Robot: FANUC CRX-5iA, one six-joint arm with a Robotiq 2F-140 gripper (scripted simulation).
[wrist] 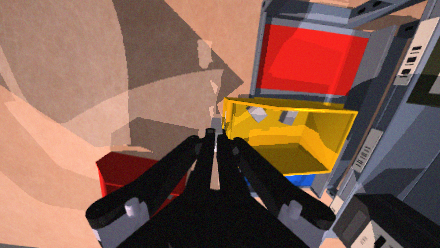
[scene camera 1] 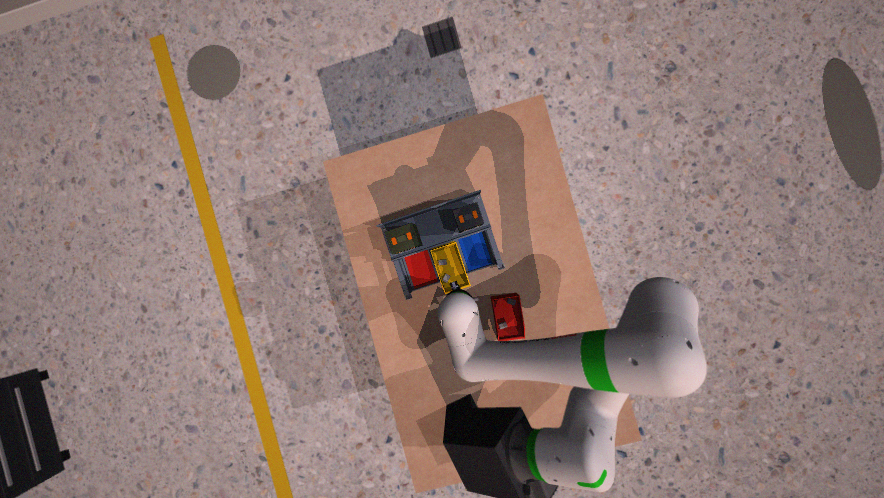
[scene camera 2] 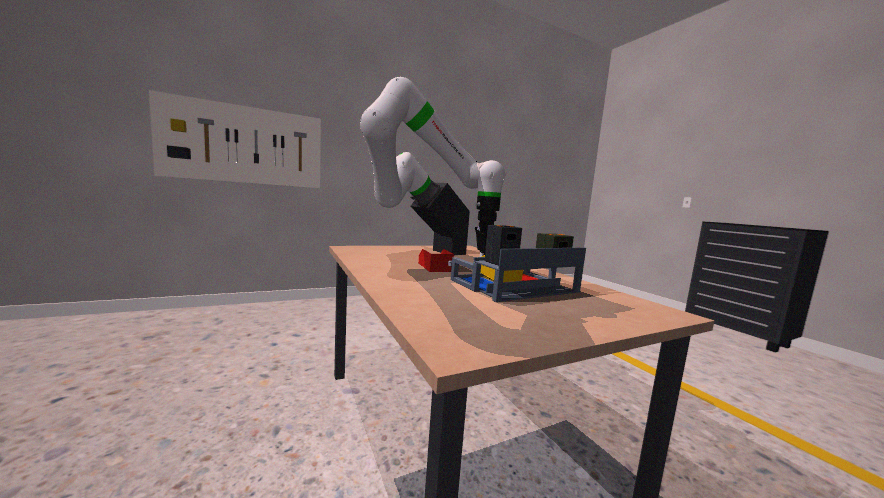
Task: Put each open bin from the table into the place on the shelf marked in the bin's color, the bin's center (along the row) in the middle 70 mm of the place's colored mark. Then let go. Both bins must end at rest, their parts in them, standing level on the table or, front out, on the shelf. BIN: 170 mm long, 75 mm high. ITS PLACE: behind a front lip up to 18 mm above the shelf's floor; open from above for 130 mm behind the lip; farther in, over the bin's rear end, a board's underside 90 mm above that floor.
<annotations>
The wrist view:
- gripper: 215, 124
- yellow bin: 311, 145
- red bin: 117, 169
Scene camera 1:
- yellow bin: 455, 268
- red bin: 502, 312
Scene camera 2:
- dark box: 507, 237
</annotations>
